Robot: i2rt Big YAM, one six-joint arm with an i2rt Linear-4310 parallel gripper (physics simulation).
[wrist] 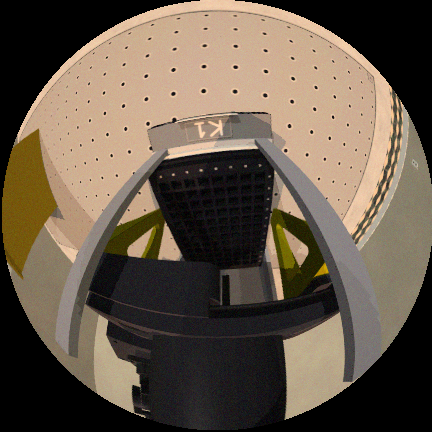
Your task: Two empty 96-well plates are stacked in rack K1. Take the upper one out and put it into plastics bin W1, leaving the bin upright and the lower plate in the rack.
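Places are measured from the arm's base along level axes (x ahead, y left, z up), in metres.
Where they show: gripper, fingertip midpoint: (217, 214).
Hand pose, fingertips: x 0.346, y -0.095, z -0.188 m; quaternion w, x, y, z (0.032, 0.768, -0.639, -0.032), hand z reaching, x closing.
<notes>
Each offset is from my fingertips to the top centre of the thing. "spot": to the spot under its first point.
Rack K1 {spot: 0.072 m ahead, 0.016 m right, 0.019 m down} (255, 128) is grey, with its label on the end wall at the upper middle of the wrist view and long grey uprights rising toward the camera on both sides. A black 96-well plate {0.010 m back, 0.003 m right, 0.012 m up} (215, 200) lies in it, its grid of wells facing up. The lower plate cannot be made out beneath it. My gripper (217, 214) is open, with one yellow-green finger on each side of the plate and nothing held. Whether the fingertips are level with the plate or above it is hard to tell. Bin W1 cannot be identified by a label.
A pale board with rows of holes {spot: 0.135 m ahead, 0.022 m left, 0.035 m down} (220, 55) lies under and beyond the rack. An ochre panel-like object {spot: 0.003 m back, 0.314 m left, 0.029 m up} (27, 200) stands at the left edge. A dark and pale patterned strip (395, 135) runs along the right side. My black gripper body covers the lower middle.
</notes>
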